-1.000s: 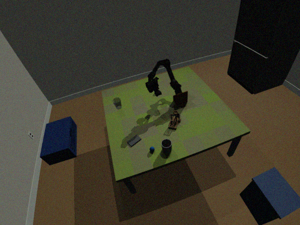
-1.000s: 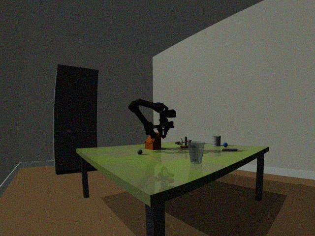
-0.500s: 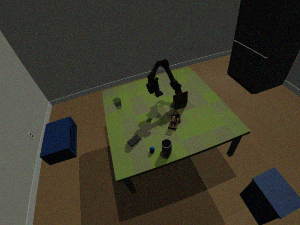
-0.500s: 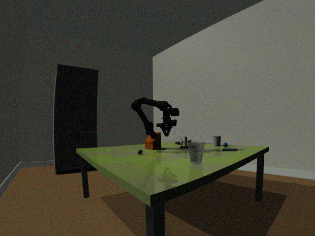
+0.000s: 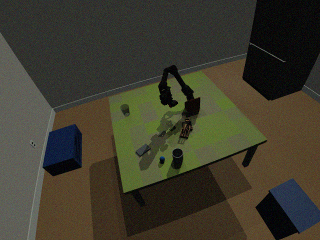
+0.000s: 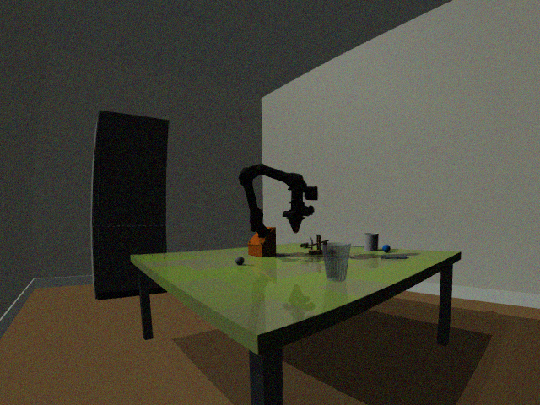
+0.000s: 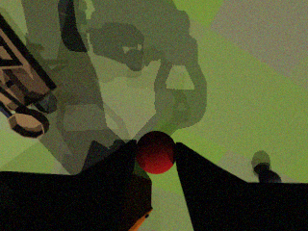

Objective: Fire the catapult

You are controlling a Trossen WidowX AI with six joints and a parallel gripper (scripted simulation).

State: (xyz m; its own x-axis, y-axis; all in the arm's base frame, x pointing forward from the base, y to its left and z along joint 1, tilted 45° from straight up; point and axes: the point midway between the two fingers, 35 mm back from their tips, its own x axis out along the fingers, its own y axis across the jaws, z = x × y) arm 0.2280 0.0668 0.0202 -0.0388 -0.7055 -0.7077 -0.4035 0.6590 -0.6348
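Now: the wooden catapult 10 cm behind my gripper tip, 21 cm to the left of it and 9 cm below it. Round my gripper tip: red ball: 1 cm above; then flat grey slab: 37 cm ahead, 31 cm to the left, 13 cm below; then grey ball: 3 cm behind, 30 cm to the right, 12 cm below.
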